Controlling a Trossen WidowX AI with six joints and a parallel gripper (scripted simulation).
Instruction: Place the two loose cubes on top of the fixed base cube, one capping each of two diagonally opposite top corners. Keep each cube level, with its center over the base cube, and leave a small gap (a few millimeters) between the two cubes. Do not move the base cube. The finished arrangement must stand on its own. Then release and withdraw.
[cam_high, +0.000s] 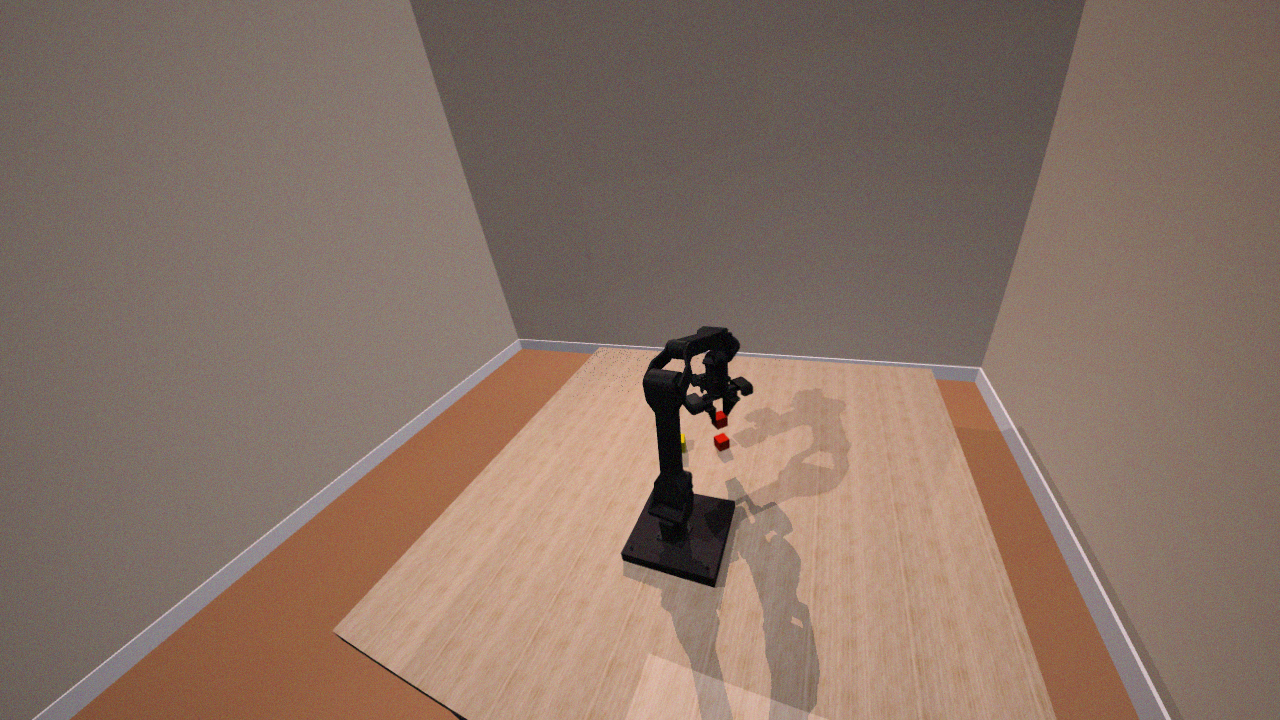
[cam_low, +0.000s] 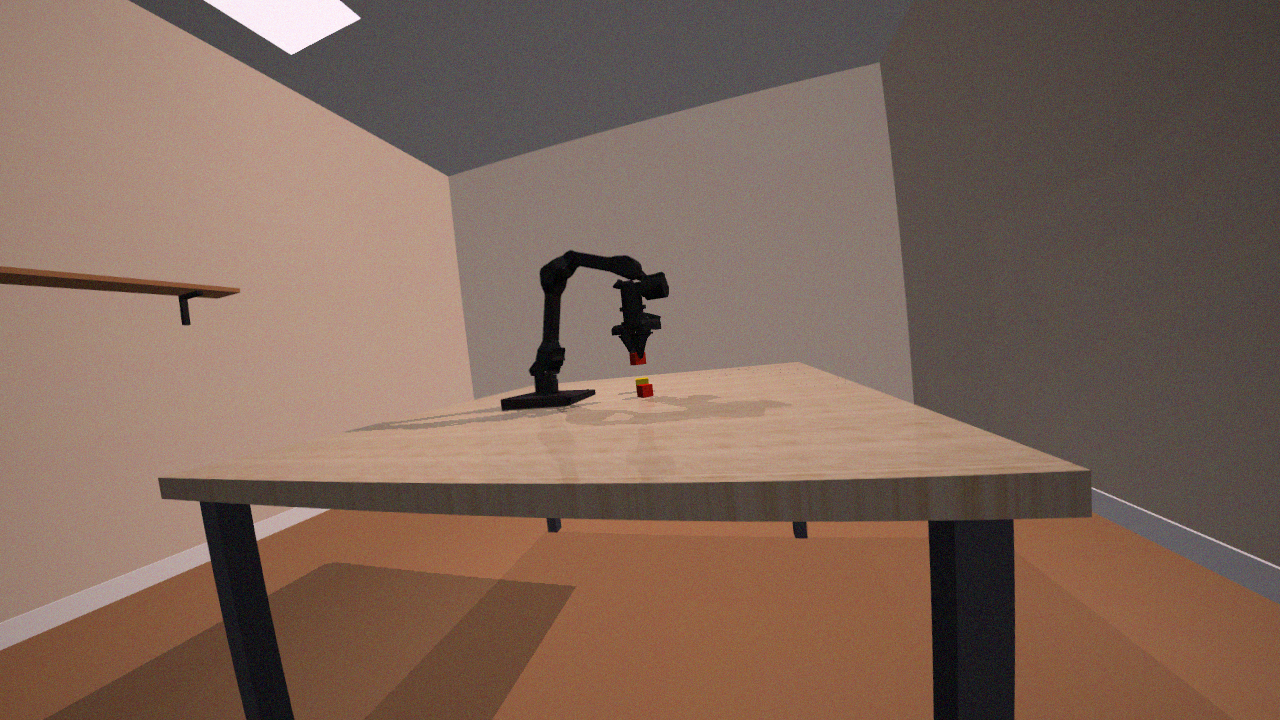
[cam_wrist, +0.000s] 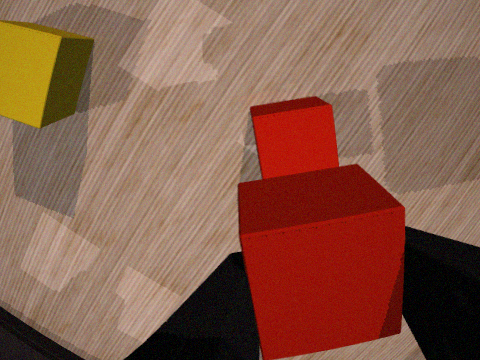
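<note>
The yellow cube lies 4 cm behind my gripper tip, 12 cm to the left of it and 9 cm below it.
</note>
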